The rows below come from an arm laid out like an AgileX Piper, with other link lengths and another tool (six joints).
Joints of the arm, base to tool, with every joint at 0 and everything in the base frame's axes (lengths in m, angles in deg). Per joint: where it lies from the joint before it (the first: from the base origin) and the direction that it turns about. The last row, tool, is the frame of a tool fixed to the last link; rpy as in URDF.
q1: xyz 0.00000 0.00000 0.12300 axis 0 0 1
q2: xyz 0.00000 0.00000 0.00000 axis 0 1 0
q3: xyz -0.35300 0.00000 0.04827 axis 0 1 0
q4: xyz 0.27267 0.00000 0.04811 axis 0.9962 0 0.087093
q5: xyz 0.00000 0.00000 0.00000 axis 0 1 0
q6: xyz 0.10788 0.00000 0.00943 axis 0.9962 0 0.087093
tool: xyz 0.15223 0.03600 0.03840 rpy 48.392 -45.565 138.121
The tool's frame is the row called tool.
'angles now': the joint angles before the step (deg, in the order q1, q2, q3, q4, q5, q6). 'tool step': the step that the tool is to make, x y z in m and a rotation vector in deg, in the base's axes. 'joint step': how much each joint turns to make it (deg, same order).
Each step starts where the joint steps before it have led.
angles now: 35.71 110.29 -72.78 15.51 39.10 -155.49
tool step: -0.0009 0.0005 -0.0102 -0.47 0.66 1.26
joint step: -0.01 1.28 0.06 0.75 -0.22 -1.86
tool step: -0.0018 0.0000 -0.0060 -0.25 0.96 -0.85
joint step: 0.01 0.76 0.00 0.12 0.02 0.85
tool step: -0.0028 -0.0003 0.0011 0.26 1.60 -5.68
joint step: 0.00 -0.17 0.00 -1.07 0.16 6.73
